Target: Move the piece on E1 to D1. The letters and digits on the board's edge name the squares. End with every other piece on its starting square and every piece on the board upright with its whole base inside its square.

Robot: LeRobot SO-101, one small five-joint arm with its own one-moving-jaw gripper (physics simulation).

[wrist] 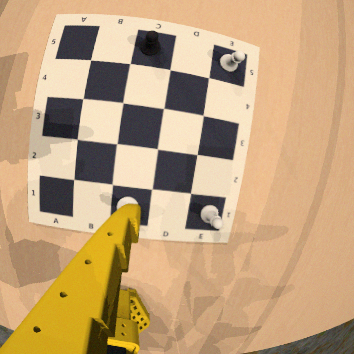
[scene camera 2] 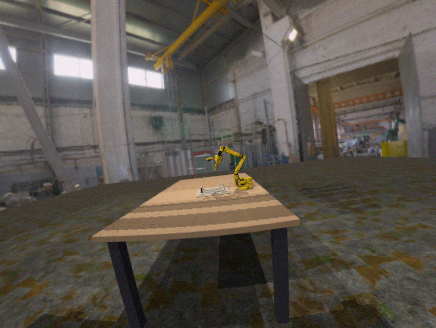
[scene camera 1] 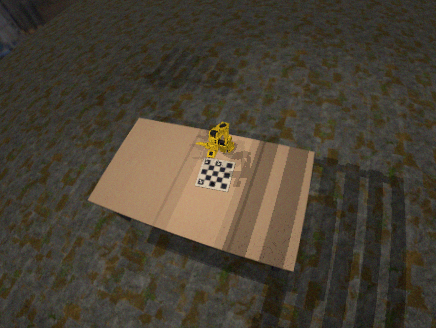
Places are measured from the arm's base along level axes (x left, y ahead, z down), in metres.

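Where they show: hand, tool point: [wrist: 138, 218] [scene camera 2: 214, 169]; arm's base, link origin: [scene camera 2: 242, 188] [scene camera 1: 225, 149].
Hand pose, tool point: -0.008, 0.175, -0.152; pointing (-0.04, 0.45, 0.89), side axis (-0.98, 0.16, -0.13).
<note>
Things, the pixels of their top centre, and the offset from my tool point, as dx, dy, dz. "spot": a spot on its surface instead. Level surfaces: height alone.
- E1, top centre: [wrist: 219, 225] [scene camera 1: 206, 159] -0.082, -0.039, +0.115
- light square D1, surface spot: [wrist: 169, 207] spot: -0.040, -0.040, +0.146
- white pawn, top centre: [wrist: 241, 53] -0.065, +0.114, +0.115
- black pawn, top centre: [wrist: 152, 33] +0.014, +0.108, +0.115
- board, top centre: [wrist: 140, 125] [scene camera 1: 215, 173] [scene camera 2: 212, 190] +0.004, +0.030, +0.146
- wooden table, surface height: dz +0.152
The white pawn on E1 [wrist: 209, 214] [scene camera 1: 207, 162] stands upright with its base inside the dark square. The light square D1 [wrist: 169, 207], between C1 and E1, is bare. A white pawn on C1 [wrist: 127, 203] is partly hidden behind the fixed jaw's tip. A white pawn [wrist: 229, 62] stands on E5 and a black pawn [wrist: 150, 45] on C5. My gripper [scene camera 2: 212, 164] is fully open and empty, raised above the board. In the wrist view, the notched fixed jaw [wrist: 107, 242] shows, its tip drawn over C1; the moving jaw is out of the picture.
The board [wrist: 180, 238] [scene camera 1: 221, 175] lies on the wooden table [scene camera 1: 135, 170] [scene camera 2: 165, 212] in front of the arm's yellow base [scene camera 2: 244, 183]. Row 1 is nearest the base. Striped shadows fall across the table.
</note>
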